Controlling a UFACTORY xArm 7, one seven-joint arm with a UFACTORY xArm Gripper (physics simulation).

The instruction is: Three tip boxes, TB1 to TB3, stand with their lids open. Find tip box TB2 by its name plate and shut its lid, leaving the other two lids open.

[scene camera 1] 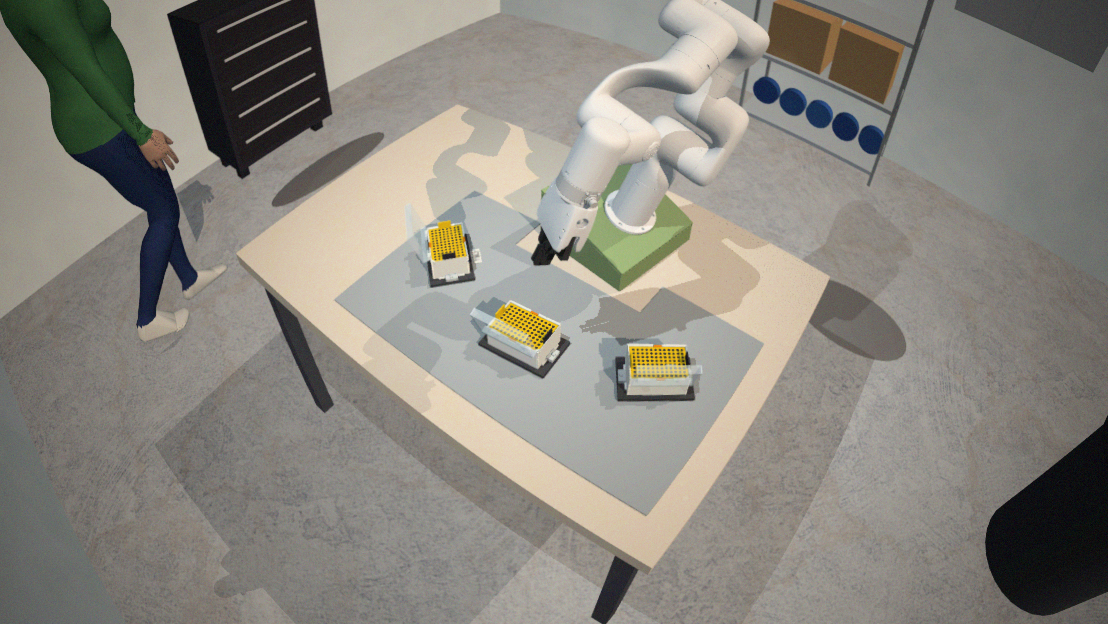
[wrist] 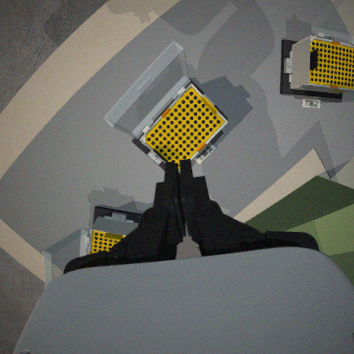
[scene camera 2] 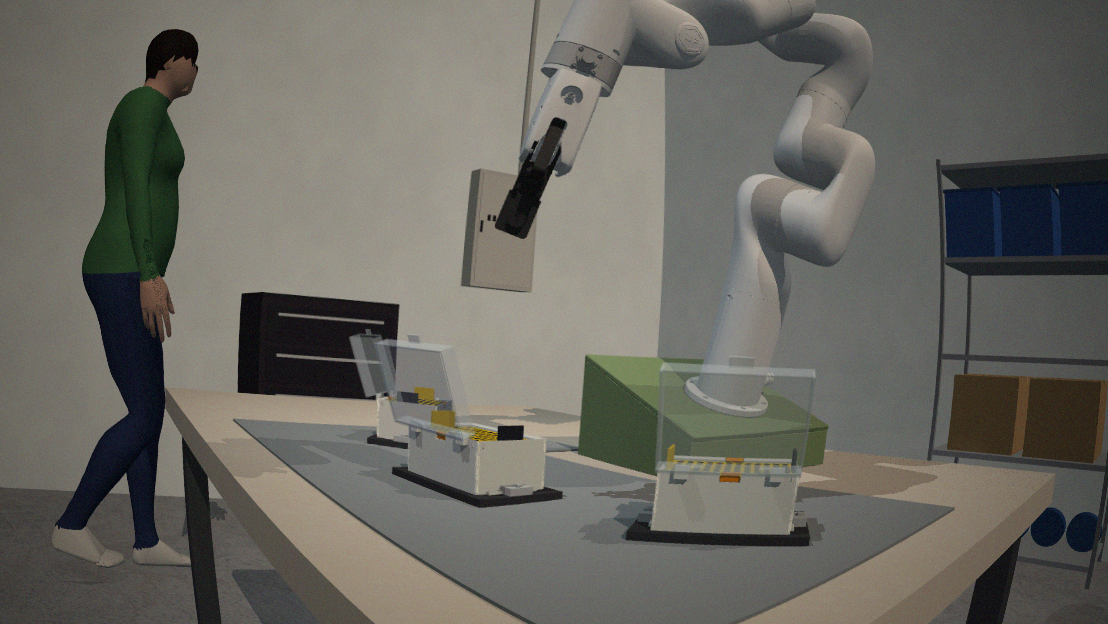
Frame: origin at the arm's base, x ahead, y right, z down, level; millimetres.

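Seen in the pictures: gripper, fingertip midpoint: (scene camera 1: pixel 539 262) (wrist: pixel 181 178) (scene camera 2: pixel 509 233); arm's base, link origin: (scene camera 1: pixel 629 212).
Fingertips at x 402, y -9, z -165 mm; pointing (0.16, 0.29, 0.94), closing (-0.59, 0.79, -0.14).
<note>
Offsets run from my fingertips to a thing's top centre. "spot": to the spot under its first point. Level surfaces: height alone.
Tip box TB2 @[dx -122, dy +315, dz +188 mm] (scene camera 1: pixel 449 265) (scene camera 2: pixel 391 422) (wrist: pixel 301 62) is the left box in scene camera 1 and the far one in scene camera 2. Its plate @[spot: dx -162, dy +276, dz +252 mm] (wrist: pixel 311 103) reads TB2 in the wrist view. Its clear lid @[spot: dx -67, dy +376, dz +160 mm] (scene camera 1: pixel 415 234) (scene camera 2: pixel 370 364) stands open. The middle box @[spot: dx +65, dy +12, dz +176 mm] (scene camera 1: pixel 515 347) (scene camera 2: pixel 443 463) (wrist: pixel 185 125) and the right box @[spot: dx +4, dy -256, dz +158 mm] (scene camera 1: pixel 657 381) (scene camera 2: pixel 722 502) (wrist: pixel 104 242) also have open lids; I cannot read their plates. My gripper (scene camera 1: pixel 541 258) (scene camera 2: pixel 512 228) (wrist: pixel 181 178) is shut and empty, high above the table, its tips overlapping the middle box's edge in the wrist view.
The boxes stand on a grey mat @[dz +254 mm] (scene camera 1: pixel 589 422) (scene camera 2: pixel 852 527) on the wooden table @[dz +258 mm] (scene camera 1: pixel 372 358). The green base block (scene camera 1: pixel 620 263) (scene camera 2: pixel 620 418) (wrist: pixel 320 205) carries the arm. A person (scene camera 1: pixel 85 85) (scene camera 2: pixel 139 193) stands beyond the table's left end.
</note>
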